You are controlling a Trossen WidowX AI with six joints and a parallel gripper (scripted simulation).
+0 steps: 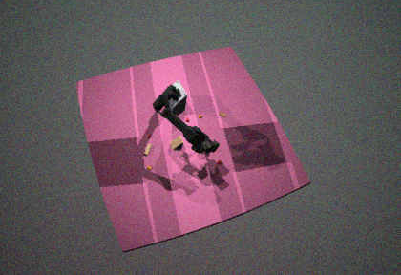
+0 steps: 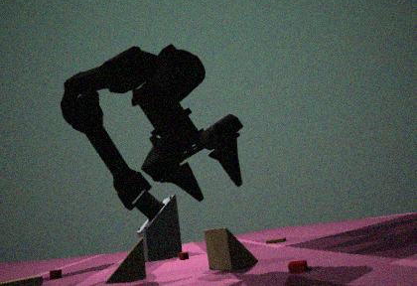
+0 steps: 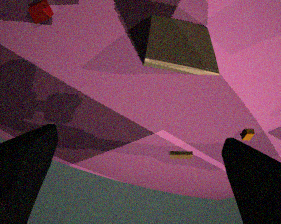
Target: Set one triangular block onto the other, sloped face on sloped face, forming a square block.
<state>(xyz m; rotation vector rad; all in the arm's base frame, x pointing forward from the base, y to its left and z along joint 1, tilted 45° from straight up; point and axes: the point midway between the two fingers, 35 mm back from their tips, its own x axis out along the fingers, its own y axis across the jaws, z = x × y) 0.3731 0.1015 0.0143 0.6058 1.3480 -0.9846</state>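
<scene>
My gripper tip is now 100 mm above the triangular block and 20 mm past it. From my gripper tip the other things lie so: thin tan piece (230 mm behind, 210 mm to the left, 120 mm below).
</scene>
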